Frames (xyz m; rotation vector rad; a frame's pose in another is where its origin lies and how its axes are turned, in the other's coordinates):
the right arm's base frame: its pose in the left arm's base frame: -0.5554 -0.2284 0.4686 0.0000 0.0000 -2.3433
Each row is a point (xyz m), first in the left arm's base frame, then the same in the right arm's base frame.
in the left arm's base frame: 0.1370 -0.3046 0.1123
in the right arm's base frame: -0.4287 0.5491 -0.3563
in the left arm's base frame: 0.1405 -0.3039 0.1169
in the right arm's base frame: -0.4316 0.5511 -0.3517
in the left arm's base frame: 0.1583 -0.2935 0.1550
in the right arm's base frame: -0.4515 0.5566 -0.3136
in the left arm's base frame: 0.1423 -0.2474 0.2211
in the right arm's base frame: -0.4733 0.5129 -0.2475
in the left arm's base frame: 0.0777 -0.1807 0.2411
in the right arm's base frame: -0.4760 0.4201 -0.2275
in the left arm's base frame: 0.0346 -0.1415 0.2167
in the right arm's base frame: -0.4740 0.3619 -0.2519
